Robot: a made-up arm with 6 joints.
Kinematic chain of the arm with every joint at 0, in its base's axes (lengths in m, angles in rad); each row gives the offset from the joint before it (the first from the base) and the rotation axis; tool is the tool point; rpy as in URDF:
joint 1: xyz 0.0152 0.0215 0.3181 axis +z
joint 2: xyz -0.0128 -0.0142 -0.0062 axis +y
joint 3: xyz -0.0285 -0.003 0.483 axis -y
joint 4: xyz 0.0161 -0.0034 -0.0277 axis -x
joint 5: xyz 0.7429 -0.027 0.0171 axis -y
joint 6: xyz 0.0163 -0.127 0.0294 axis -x
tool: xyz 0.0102 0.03 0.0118 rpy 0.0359 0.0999 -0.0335
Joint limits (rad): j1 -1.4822..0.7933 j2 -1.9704..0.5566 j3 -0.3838..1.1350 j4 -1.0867..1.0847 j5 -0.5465..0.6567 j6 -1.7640..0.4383
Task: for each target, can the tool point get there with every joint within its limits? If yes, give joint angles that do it. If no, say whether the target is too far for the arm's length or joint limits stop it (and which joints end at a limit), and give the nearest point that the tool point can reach.
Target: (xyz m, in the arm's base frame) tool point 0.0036 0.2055 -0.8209
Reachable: no: joint limits stop it (at a limit: joint 1, joint 2, joint 3, joint 4, joint 5, joint 6) | nearest point 0.5197 0.3258 -0.0097 | short by 0.969 m
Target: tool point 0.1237 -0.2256 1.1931
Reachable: yes | joints -0.8815 -0.6933 -0.1428 0.7911 -0.0769 -1.1482
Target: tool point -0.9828 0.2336 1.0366
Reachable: yes | joints -0.3832 -1.2904 0.9236 0.0595 -0.3896 -1.3804
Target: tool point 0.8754 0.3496 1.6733
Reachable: no: too far | nearest point 0.6872 0.2778 1.3796 | short by 0.356 m
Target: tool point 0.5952 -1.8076 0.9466
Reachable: no: too far | nearest point 0.3320 -0.9776 0.8392 | short by 0.877 m
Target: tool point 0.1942 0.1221 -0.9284
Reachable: no: joint limits stop it (at a limit: joint 2, joint 3, joint 4, joint 5, joint 6) | nearest point 0.5288 0.3102 -0.0097 | short by 0.996 m
